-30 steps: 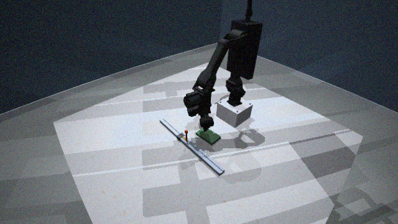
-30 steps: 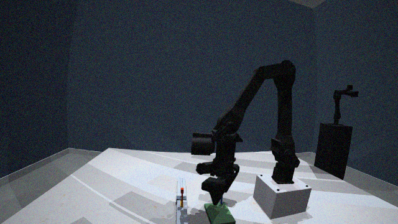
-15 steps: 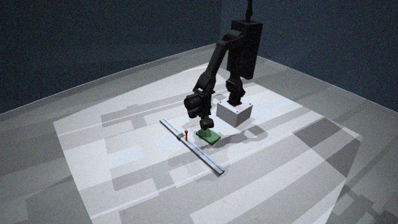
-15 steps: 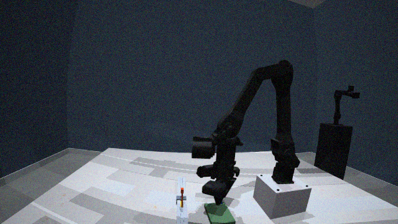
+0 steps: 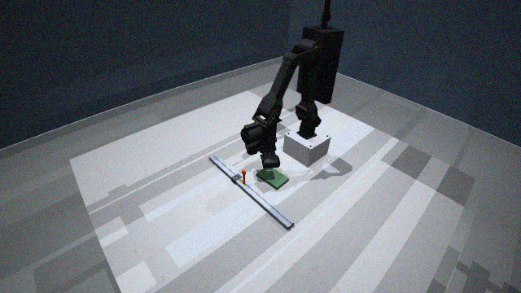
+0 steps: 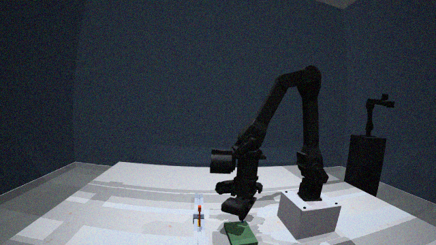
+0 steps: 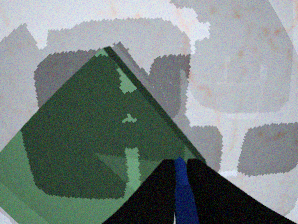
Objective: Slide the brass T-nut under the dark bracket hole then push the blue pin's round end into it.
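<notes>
Now: the green tray 3 cm to the left of my gripper tip and 2 cm below it. Also, from my gripper tip: blue pin right at my gripper tip; brass T-nut 13 cm ahead, 2 cm above, 1 cm to the left; aluminum rail 13 cm ahead, 1 cm to the left, 1 cm below.
</notes>
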